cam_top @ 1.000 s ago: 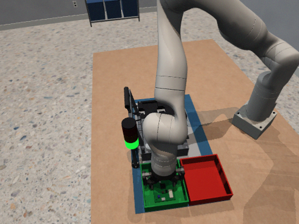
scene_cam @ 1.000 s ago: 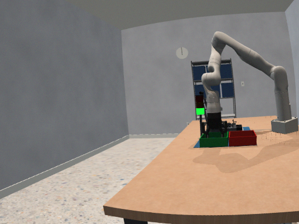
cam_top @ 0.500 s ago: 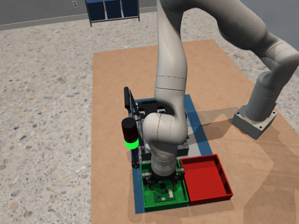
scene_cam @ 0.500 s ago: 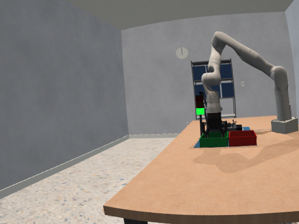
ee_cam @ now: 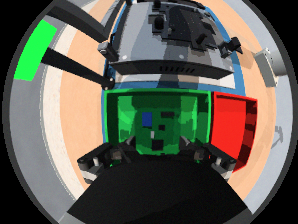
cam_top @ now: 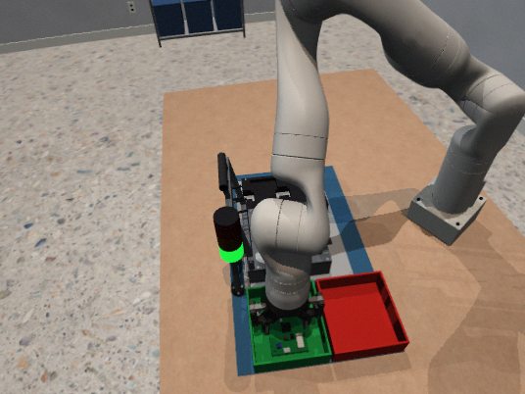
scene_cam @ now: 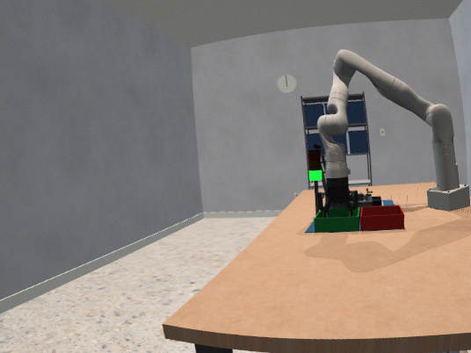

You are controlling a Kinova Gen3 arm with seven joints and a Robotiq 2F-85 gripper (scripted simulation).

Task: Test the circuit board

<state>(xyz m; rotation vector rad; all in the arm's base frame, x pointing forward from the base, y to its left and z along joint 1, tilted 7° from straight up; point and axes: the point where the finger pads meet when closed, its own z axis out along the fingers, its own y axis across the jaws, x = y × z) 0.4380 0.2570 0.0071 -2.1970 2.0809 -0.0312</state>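
The green bin lies 1 cm below my hand. Also, from my hand: red bin: 15 cm behind, 1 cm to the right, 1 cm below; then green circuit board: 1 cm below; then tester lid: 8 cm ahead, 20 cm to the right, 16 cm above.
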